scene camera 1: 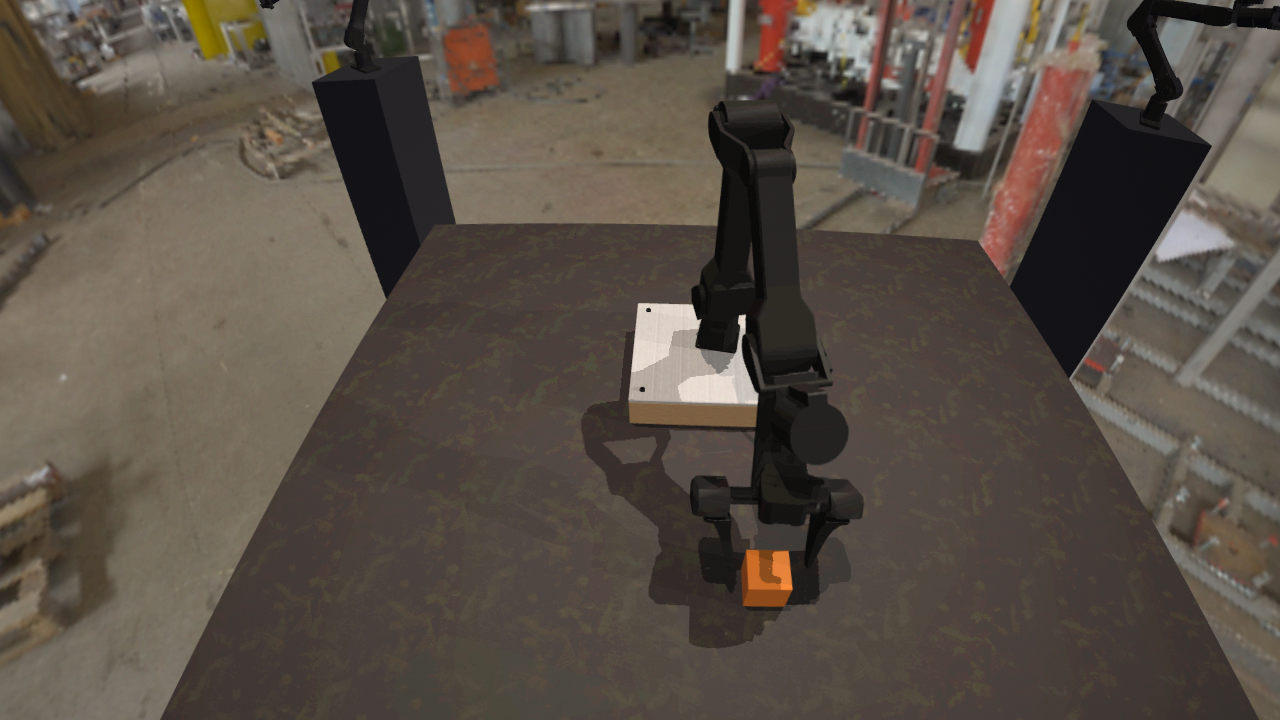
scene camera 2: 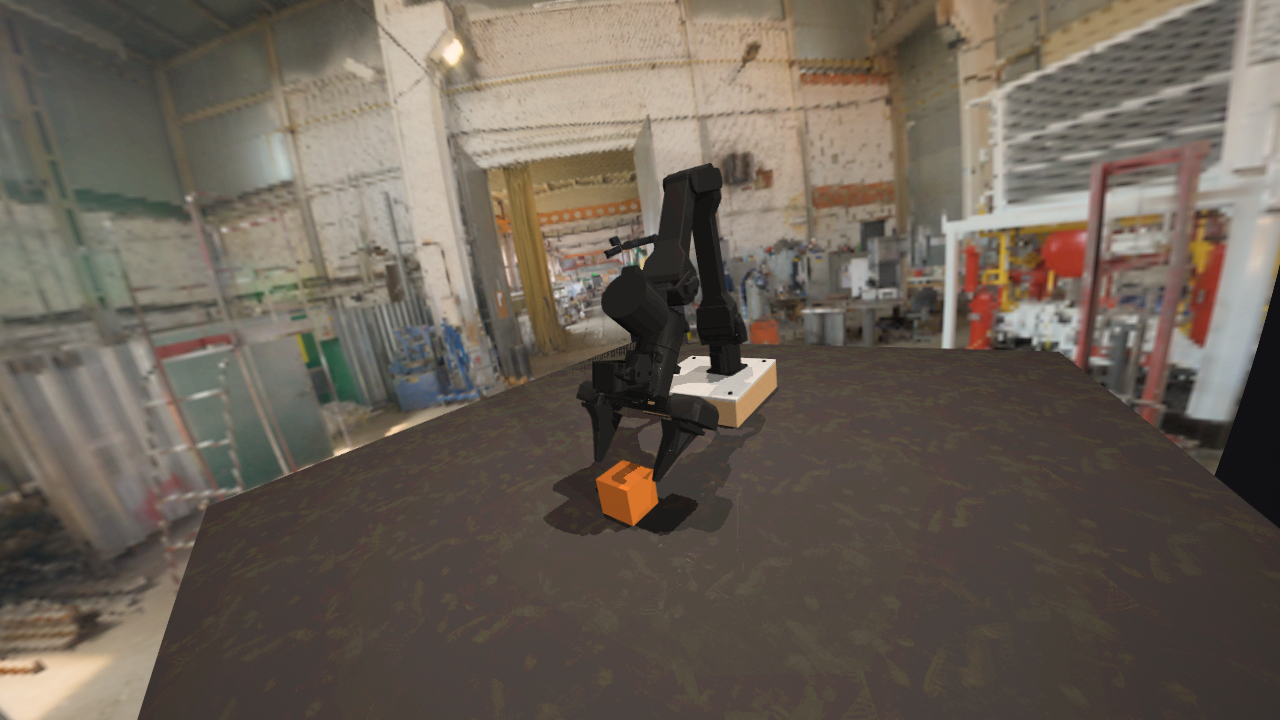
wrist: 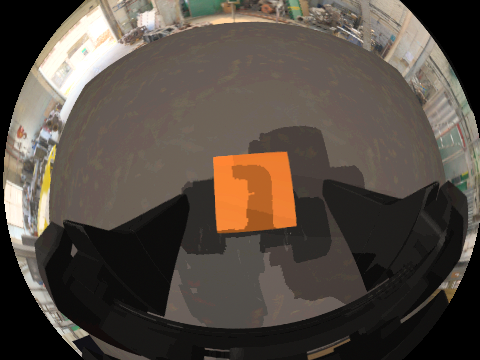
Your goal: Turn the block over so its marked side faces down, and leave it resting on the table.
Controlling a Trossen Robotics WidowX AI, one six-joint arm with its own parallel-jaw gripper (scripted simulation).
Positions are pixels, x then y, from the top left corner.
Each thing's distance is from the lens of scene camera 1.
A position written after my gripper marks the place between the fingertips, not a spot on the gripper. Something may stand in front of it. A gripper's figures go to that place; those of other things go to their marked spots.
my gripper point(scene camera 1: 768, 566): 68 cm
block point(scene camera 1: 766, 578): 68 cm
